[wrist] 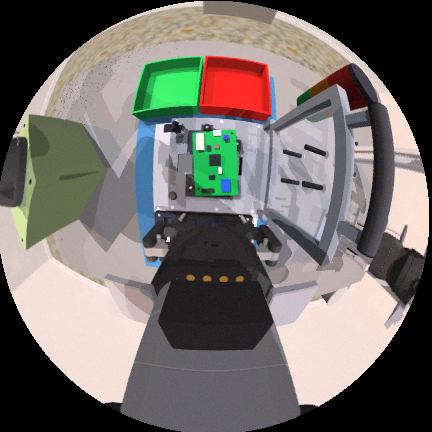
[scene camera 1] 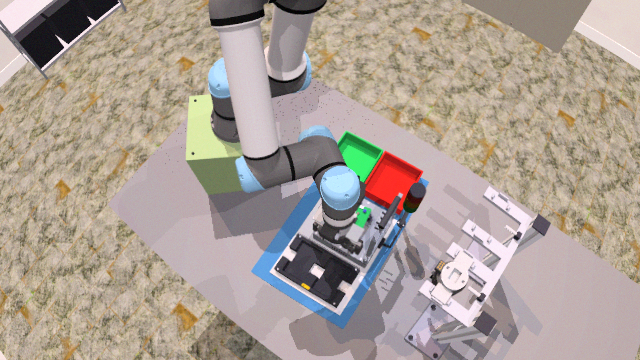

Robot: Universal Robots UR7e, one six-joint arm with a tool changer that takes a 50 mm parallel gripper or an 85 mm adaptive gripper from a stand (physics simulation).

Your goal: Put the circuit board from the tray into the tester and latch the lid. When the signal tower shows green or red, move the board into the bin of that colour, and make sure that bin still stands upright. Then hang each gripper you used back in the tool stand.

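Frame: origin at the arm's base, x ahead, y left, z up, level; centimetres.
Seen in the pictures: arm's base at its link origin: (scene camera 1: 235, 121).
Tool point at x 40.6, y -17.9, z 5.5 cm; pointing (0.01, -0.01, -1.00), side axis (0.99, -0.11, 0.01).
Pixels of each thing's top centre, then the offset from my tool point to it. "spot": a spot on its surface instead. Level surfaces: height alone.
- green circuit board at its top centre: (wrist: 214, 161) (scene camera 1: 353, 219) dz -19.0, dx +1.3, dy +9.0 cm
- tester at a spot on its surface: (wrist: 162, 192) spot: dz -27.4, dx -10.7, dy +4.0 cm
- green bin at its top centre: (wrist: 166, 79) (scene camera 1: 353, 157) dz -23.3, dx -7.4, dy +30.1 cm
- red bin at its top centre: (wrist: 236, 79) (scene camera 1: 393, 179) dz -23.3, dx +7.5, dy +28.1 cm
- signal tower at a spot on its surface: (wrist: 342, 81) (scene camera 1: 408, 191) spot: dz -4.1, dx +12.9, dy +16.6 cm
- black tray at a spot on its surface: (scene camera 1: 300, 260) spot: dz -26.3, dx -8.5, dy -7.1 cm
- blue mat at its surface level: dz -27.8 cm
- tool at its top centre: (scene camera 1: 453, 274) dz +8.0, dx +28.9, dy -3.9 cm
The green circuit board (scene camera 1: 363, 216) (wrist: 205, 170) lies flat in the tester (wrist: 162, 192). The tester's lid (wrist: 338, 175) stands open at the right side, with its dark handle (scene camera 1: 390, 211) (wrist: 380, 175) raised. My gripper (scene camera 1: 337, 240) (wrist: 213, 221) is open and empty, above the tester's edge on the tray side, apart from the board. The green bin (scene camera 1: 361, 156) (wrist: 170, 92) and the red bin (scene camera 1: 394, 179) (wrist: 235, 90) stand upright side by side. The signal tower (scene camera 1: 414, 198) (wrist: 342, 81) shows no clearly lit colour.
The black tray (scene camera 1: 300, 260) lies beside the tester on the blue mat (scene camera 1: 270, 255) (wrist: 145, 170). The tool stand (scene camera 1: 492, 281) is at the right and holds another tool (scene camera 1: 454, 276). The green robot pedestal (scene camera 1: 215, 175) (wrist: 65, 170) is at the left.
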